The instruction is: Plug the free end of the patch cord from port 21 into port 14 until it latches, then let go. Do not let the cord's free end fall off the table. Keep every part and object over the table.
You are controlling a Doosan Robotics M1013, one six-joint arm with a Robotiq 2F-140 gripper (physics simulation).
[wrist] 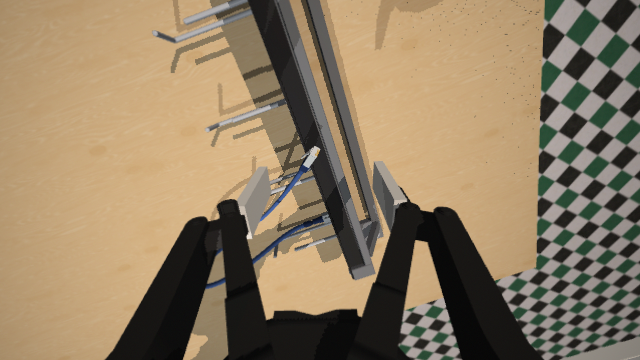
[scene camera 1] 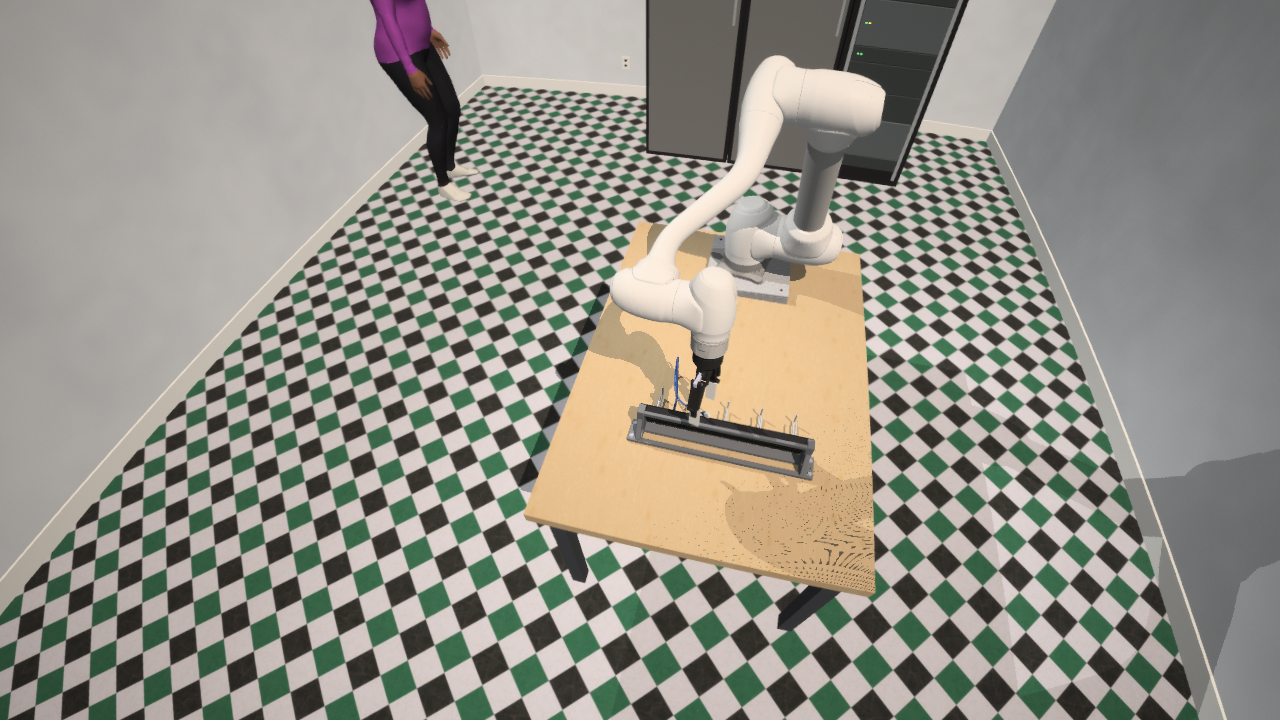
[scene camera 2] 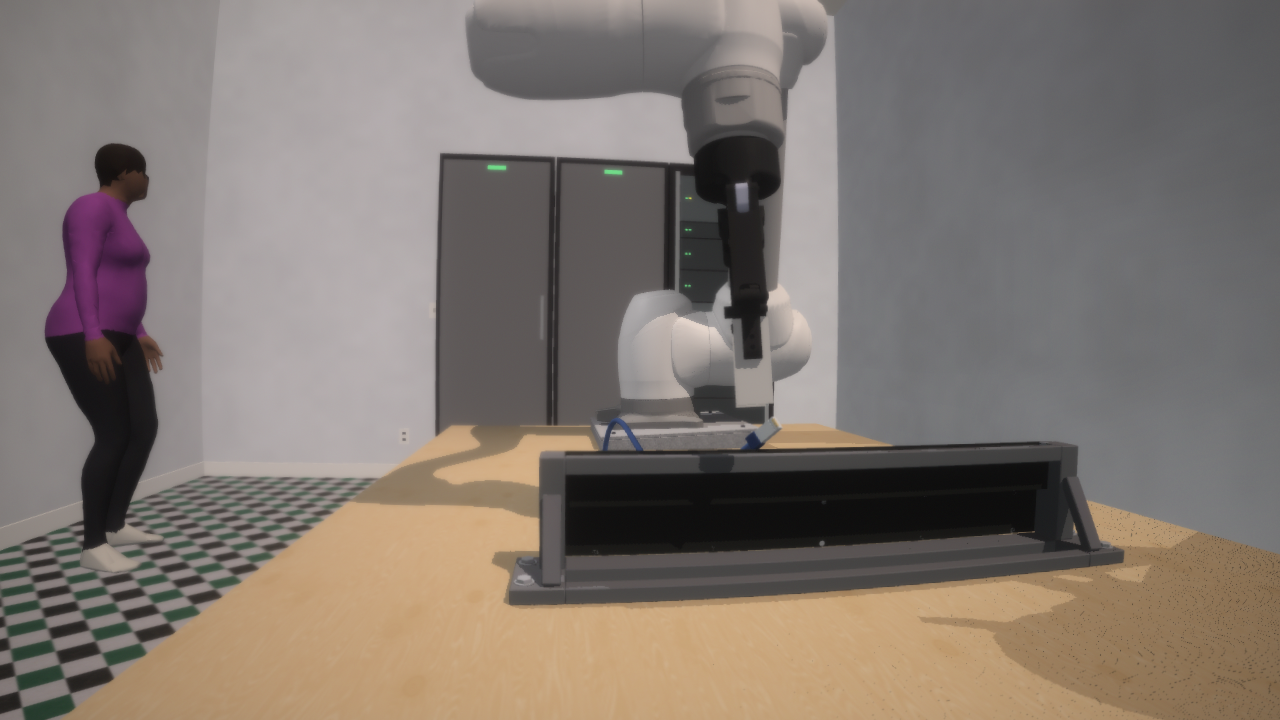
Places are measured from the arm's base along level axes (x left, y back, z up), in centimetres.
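Pixels of known places: gripper, between the fingertips: [wrist: 320, 177] [scene camera 1: 702, 410] [scene camera 2: 752, 405]; arm's base, origin of its link: [scene camera 1: 744, 263] [scene camera 2: 658, 422].
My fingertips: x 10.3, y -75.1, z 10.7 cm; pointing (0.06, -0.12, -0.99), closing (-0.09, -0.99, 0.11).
Observation:
For each thing: its top centre in the pictures, then the offset to it from my fingertips. "pt": a spot on its surface instead. Level surfaces: height alone.
- patch panel, centre of its top: [scene camera 2: 816, 444] [wrist: 272, 109] [scene camera 1: 726, 416] dx +6.3, dy +3.5, dz -3.8 cm
- blue patch cord, a spot on its surface: [scene camera 2: 619, 424] pt dx -12.4, dy +12.7, dz -3.4 cm
- wooden table, height of its surface: dz -13.9 cm
My gripper [scene camera 1: 702, 404] [scene camera 2: 753, 380] [wrist: 320, 177] is open above the patch panel [scene camera 1: 751, 434] [scene camera 2: 805, 459] [wrist: 300, 107], with its pads on either side of the panel in the wrist view. The blue patch cord [scene camera 1: 677, 383] [scene camera 2: 619, 424] [wrist: 275, 243] has one end at the panel's rear, near its lower end in the wrist view. Its free plug [scene camera 2: 767, 432] [wrist: 311, 158], clear with a white body, points up at a slant by the panel's top edge, between the pads in the wrist view but not gripped. Port numbers are not readable; the port faces are hidden.
Several grey cable-support prongs [scene camera 1: 759, 419] [wrist: 245, 116] stick out from the panel's rear. The panel's frame stands on the wooden table [scene camera 1: 626, 501] [scene camera 2: 402, 626] [wrist: 450, 125]. The arm's base plate [scene camera 1: 760, 288] is at the back. A person [scene camera 1: 429, 80] [scene camera 2: 107, 340] stands off to the left.

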